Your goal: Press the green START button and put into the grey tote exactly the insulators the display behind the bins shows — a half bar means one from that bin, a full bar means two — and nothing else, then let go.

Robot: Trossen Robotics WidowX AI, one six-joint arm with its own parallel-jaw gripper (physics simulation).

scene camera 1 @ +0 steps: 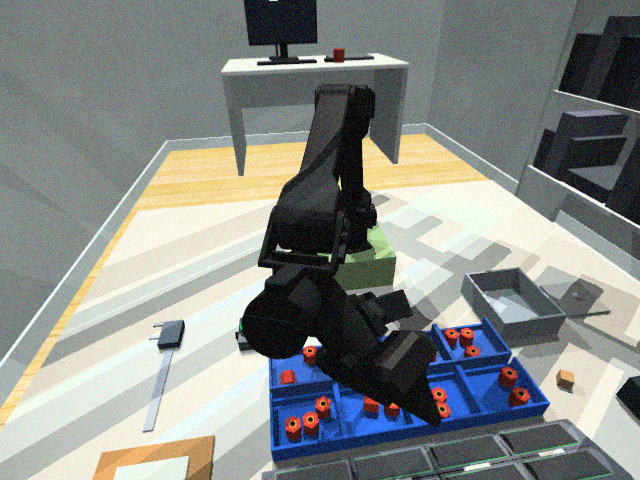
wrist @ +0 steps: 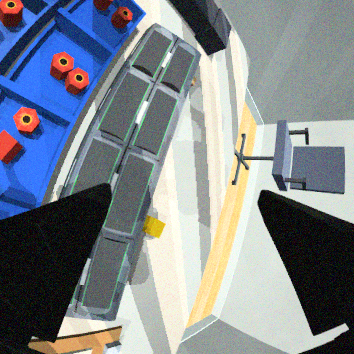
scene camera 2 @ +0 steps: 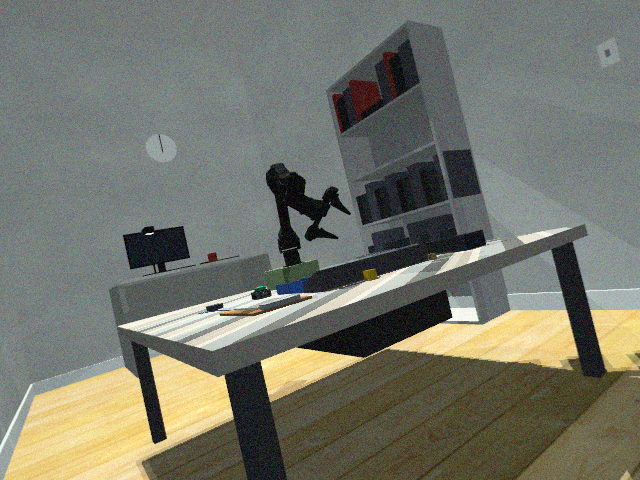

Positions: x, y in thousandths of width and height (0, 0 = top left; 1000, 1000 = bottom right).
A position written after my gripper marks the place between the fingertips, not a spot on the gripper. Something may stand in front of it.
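Note:
Visible: grey tool (scene camera 1: 268, 695), wooden board (scene camera 1: 313, 939), dark box (scene camera 2: 735, 501). My gripper (scene camera 1: 643, 861) (wrist: 530, 549) (scene camera 2: 538, 472) is open and holds nothing.

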